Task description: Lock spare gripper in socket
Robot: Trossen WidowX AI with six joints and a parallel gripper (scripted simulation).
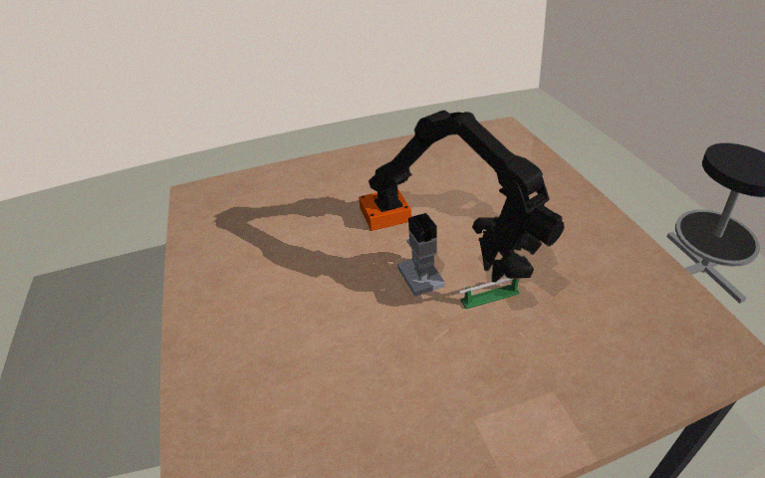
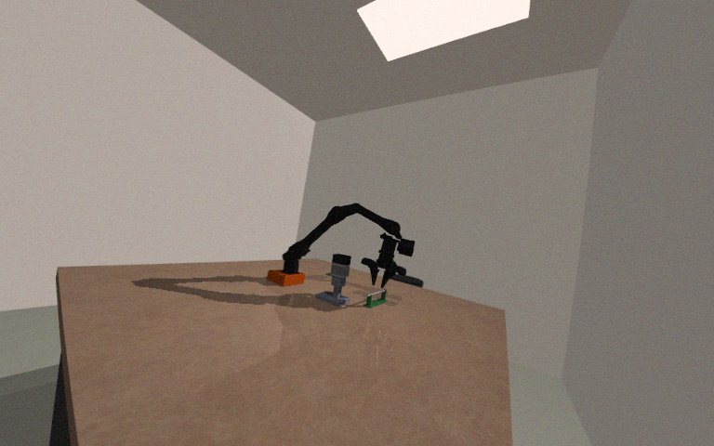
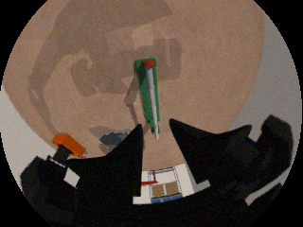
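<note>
The green cradle lies 1 cm to the left of my gripper tip and 5 cm below it. Round my gripper tip: spare gripper: 12 cm behind, 11 cm to the right, 6 cm above; then grey mount: 13 cm behind, 11 cm to the right, 2 cm below.
</note>
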